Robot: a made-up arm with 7 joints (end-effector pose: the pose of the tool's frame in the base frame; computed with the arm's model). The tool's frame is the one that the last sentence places.
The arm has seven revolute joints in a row. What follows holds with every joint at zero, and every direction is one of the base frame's. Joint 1 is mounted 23.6 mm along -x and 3 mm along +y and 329.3 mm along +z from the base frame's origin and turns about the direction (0, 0.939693, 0.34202). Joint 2 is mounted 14.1 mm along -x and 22.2 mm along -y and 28.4 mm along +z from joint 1 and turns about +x. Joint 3 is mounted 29.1 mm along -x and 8.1 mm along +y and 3.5 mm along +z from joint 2 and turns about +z. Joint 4 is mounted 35.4 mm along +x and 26.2 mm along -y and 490 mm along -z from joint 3 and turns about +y. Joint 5 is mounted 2 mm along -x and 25.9 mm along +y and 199.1 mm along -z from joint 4 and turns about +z. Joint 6 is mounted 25.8 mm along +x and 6.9 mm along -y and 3.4 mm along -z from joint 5 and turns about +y. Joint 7 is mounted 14 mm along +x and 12.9 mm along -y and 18.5 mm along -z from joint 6 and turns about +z. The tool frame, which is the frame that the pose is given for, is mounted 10.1 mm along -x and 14.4 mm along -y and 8.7 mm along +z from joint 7; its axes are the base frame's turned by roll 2.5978, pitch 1.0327 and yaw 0.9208 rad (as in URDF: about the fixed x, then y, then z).
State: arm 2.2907 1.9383 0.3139 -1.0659 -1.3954 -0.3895 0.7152
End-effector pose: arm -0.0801 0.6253 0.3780 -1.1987 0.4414 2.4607
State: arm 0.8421 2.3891 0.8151 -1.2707 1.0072 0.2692 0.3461
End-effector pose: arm 0.3879 0.2642 0.6360 2.5504 0.1075 0.6522
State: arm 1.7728 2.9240 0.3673 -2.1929 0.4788 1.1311 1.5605
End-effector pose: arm 0.2806 0.1742 0.1619 2.7369 1.0837 -0.9203
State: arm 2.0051 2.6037 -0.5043 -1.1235 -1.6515 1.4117 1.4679
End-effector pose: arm 0.2161 0.6067 0.2569 -1.8976 1.5834 0.8932
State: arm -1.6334 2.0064 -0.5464 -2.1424 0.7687 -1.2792 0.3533
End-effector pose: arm -0.0118 0.2792 0.5419 0.8147 -2.8222 0.6785
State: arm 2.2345 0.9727 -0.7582 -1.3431 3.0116 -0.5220 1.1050
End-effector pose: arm -0.5068 0.1568 0.5922 0.2107 -1.5392 -2.1065
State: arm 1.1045 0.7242 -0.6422 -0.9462 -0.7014 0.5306 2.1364
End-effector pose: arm -0.4969 0.1776 0.0031 1.5544 2.3319 -0.0746
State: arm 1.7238 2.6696 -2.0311 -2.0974 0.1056 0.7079 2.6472
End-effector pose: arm 0.1288 0.2962 0.5669 -0.8610 -1.5245 0.0672
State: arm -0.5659 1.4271 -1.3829 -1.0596 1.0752 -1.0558 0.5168
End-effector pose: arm 0.2113 0.4583 0.1357 1.6709 -0.2578 0.3600
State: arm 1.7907 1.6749 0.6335 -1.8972 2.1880 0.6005 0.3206
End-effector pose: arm 0.0603 0.4533 0.3411 0.7605 1.7532 -0.4287
